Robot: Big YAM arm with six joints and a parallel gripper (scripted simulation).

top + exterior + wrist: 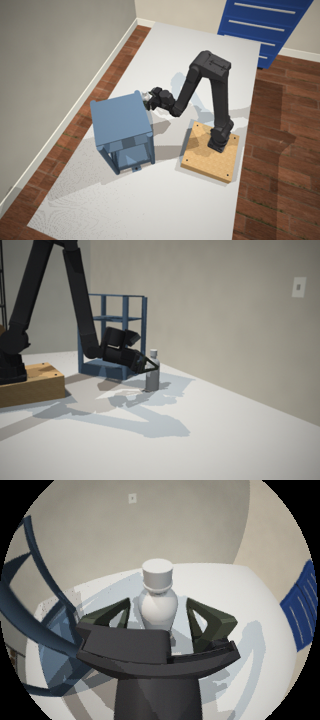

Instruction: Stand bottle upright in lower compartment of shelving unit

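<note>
The grey bottle is right at my hand. The rest, counted from my hand: blue shelving unit: 70 mm behind, 300 mm to the left, 80 mm above.
</note>
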